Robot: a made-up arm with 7 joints. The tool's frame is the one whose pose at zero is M.
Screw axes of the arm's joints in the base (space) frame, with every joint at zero. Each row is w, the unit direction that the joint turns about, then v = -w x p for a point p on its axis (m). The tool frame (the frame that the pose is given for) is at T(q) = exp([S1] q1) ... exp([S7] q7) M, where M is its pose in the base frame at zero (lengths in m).
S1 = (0, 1, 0, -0.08, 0, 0)
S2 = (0, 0, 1, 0.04, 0.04, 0)
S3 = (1, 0, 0, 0, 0.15, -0.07)
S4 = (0, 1, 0, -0.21, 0, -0.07)
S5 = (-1, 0, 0, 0, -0.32, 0.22)
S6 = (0, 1, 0, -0.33, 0, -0.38)
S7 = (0, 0, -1, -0.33, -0.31, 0)
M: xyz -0.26 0.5 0.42 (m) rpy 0 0 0 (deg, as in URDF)
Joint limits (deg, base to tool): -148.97..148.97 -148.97..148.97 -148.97..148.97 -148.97..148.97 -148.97..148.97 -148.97..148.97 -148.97..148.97
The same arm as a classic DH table. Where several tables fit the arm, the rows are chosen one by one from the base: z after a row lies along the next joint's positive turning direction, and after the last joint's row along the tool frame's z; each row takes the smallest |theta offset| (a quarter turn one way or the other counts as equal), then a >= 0, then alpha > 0; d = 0 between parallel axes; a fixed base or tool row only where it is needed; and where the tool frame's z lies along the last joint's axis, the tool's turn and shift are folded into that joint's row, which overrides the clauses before.
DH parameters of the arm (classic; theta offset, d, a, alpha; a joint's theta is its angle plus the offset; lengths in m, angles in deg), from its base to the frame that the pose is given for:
base (fixed): 0 0.08 0 -90
joint 1: 0 0.04 -0.04 90
joint 2: 90 0.07 0.03 90
joint 3: 90 -0.03 0.06 90
joint 4: 0 0.15 0.11 90
joint 5: 0 0.31 0.01 -90
joint 6: 90 0.11 0.07 -90
joint 7: -73.61 0 0.1772 180
tool (fixed): -73.61 0.09 0 0
Joint limits (deg, base to tool): -148.97..148.97 -148.97..148.97 -148.97..148.97 -148.97..148.97 -148.97..148.97 -148.97..148.97 -148.97..148.97

